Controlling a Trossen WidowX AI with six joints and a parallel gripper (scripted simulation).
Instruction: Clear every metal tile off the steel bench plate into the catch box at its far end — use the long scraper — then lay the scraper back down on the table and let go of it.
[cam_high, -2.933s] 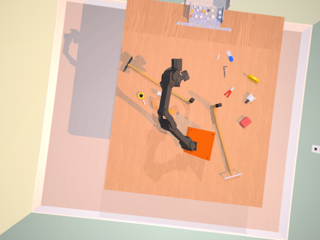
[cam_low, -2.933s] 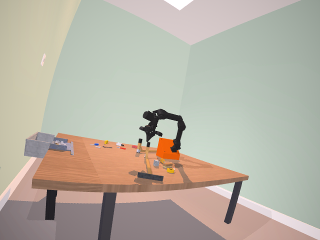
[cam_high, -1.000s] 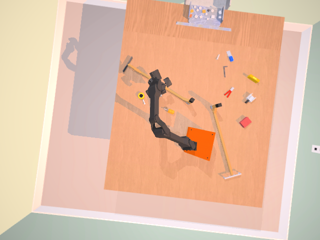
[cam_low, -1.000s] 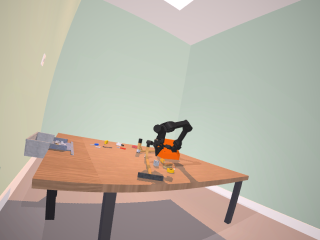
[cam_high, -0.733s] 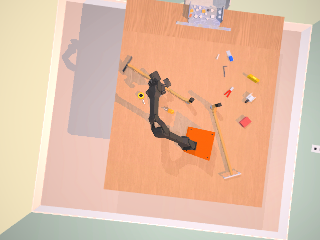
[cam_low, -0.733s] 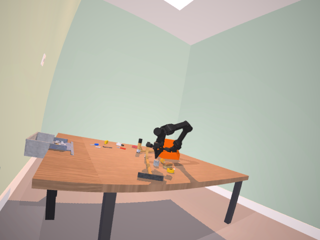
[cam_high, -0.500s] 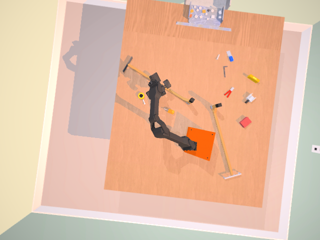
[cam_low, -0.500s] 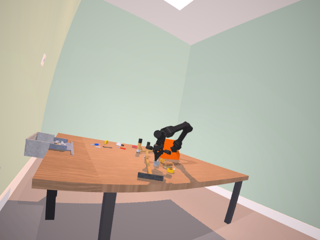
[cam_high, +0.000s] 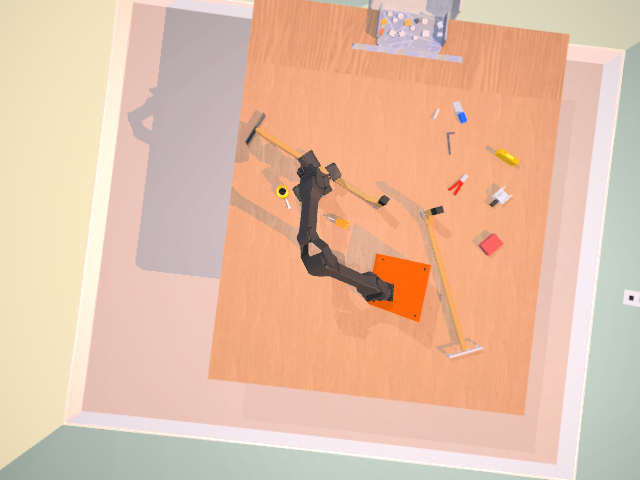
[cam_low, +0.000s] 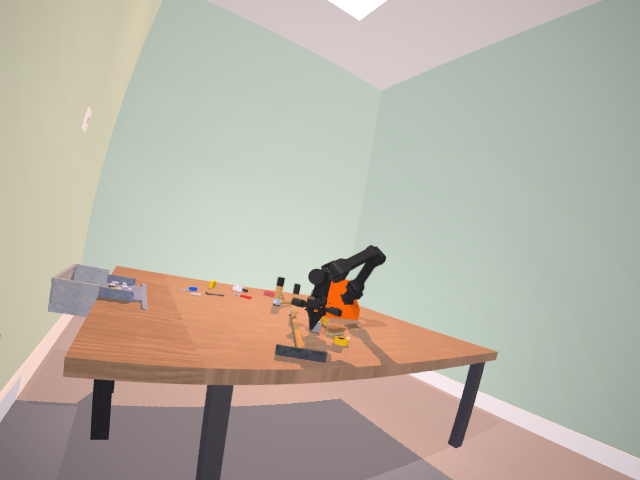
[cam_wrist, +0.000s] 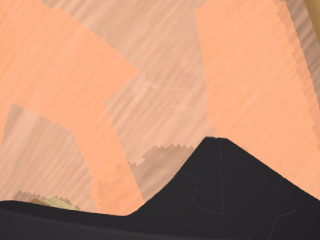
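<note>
Now: the grey square piece 4 cm behind my gripper tip, 3 cm to the right of it and 1 cm above it. The rest, counted from my gripper tip: long scraper: 6 cm ahead, 1 cm to the right, 5 cm above; then wooden block: 11 cm behind, 1 cm to the left; then tape measure: 5 cm behind, 12 cm to the left.
</note>
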